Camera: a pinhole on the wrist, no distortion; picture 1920 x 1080 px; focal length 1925.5 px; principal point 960.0 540.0 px. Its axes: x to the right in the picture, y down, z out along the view. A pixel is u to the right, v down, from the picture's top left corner.
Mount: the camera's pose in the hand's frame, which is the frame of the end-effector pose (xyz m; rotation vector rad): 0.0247 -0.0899 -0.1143 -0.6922 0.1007 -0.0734
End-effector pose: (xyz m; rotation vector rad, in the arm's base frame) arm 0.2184 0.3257 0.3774 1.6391 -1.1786 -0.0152
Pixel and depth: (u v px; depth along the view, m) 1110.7 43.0 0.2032
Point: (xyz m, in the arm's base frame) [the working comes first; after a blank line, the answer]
In the camera's frame: 0.0159 -0.0524 0.2032

0.2130 0.2292 0.3755
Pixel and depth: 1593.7 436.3 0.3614
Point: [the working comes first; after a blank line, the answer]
In the camera's frame: 0.1189 -0.0195 0.3614

0.1483 0.0845 0.4832
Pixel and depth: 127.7 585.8 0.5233
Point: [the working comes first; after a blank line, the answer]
In the camera's frame: -0.2262 0.0124 0.5233

-0.1934 0.2226 0.3807
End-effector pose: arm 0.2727 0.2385 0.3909 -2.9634 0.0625 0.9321
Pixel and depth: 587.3 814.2 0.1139
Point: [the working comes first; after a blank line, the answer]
In the camera's frame: -0.0220 0.0162 0.1139

0.3071 0.2395 0.4109
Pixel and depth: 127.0 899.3 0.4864
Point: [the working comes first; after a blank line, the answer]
In the camera's frame: -0.2104 0.0908 0.4864

0.0336 -0.0569 0.2801
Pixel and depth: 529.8 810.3 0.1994
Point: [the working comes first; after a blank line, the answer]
In the camera's frame: -0.0446 0.0280 0.1994

0.2602 0.1772 0.3677
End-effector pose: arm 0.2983 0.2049 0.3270 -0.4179 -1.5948 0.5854
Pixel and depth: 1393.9 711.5 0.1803
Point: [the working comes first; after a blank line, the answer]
In the camera's frame: 0.0406 0.0161 0.1803

0.2758 0.2803 0.3768
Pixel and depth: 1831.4 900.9 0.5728
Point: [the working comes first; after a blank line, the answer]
In the camera's frame: 0.2592 0.1074 0.5728

-0.0002 0.6454 0.4038
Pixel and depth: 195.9 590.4 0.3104
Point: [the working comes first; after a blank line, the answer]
In the camera's frame: -0.1232 0.0081 0.3104

0.1706 0.2538 0.1978
